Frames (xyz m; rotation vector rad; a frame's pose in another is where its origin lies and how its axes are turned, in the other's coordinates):
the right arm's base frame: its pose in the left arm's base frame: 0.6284 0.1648 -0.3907 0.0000 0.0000 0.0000
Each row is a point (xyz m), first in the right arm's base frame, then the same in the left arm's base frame.
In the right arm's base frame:
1: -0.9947 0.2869 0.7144
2: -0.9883 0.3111 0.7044
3: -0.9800 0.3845 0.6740
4: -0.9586 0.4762 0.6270
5: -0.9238 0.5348 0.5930
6: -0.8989 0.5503 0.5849
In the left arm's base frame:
1: -0.3663 0.4517 0.3237
2: -0.3599 0.4759 0.3137
3: -0.3516 0.5493 0.2833
4: -0.3302 0.6410 0.2363
5: -0.2954 0.6996 0.2023
6: -0.2705 0.7151 0.1942

